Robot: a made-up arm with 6 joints.
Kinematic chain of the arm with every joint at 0, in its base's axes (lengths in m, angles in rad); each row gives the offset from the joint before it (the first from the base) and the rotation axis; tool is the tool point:
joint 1: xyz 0 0 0.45 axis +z
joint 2: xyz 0 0 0 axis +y
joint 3: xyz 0 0 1.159 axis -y
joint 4: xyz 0 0 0 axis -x
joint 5: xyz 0.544 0 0 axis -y
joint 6: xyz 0 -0.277 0 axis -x
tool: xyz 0 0 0
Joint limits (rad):
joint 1: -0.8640..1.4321
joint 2: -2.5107..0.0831
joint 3: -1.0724..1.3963
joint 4: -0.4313..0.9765
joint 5: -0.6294..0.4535
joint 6: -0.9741..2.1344
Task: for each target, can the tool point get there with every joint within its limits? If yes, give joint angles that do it. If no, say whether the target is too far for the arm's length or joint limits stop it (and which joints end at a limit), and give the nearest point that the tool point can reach.
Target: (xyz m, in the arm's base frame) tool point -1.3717 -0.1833 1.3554
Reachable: yes | joints -0.0248 -1.2094 0.5738 0.6690 0.2869 1.8404
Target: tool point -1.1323 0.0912 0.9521
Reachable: yes | joints -0.3255 -1.6050 -0.1868 0.0965 0.1856 -0.1265
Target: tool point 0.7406 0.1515 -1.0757
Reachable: no: joint limits stop it (at a limit: joint 1, joint 2, joint 3, joint 4) | nearest point 0.0268 -0.9296 -1.0283 | short by 1.296 m
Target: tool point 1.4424 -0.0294 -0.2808
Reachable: no: joint limits stop it (at a limit: joint 1, joint 2, joint 3, joint 4) | nearest point 0.1805 -0.5270 0.0380 | short by 1.393 m
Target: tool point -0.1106 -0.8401 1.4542
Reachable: yes | joints 1.1232 -1.1178 0.1618 -0.3090 -0.2052 0.7937
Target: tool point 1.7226 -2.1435 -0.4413
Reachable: no: too far | nearest point 0.0620 -1.5588 -0.2760 | short by 1.768 m
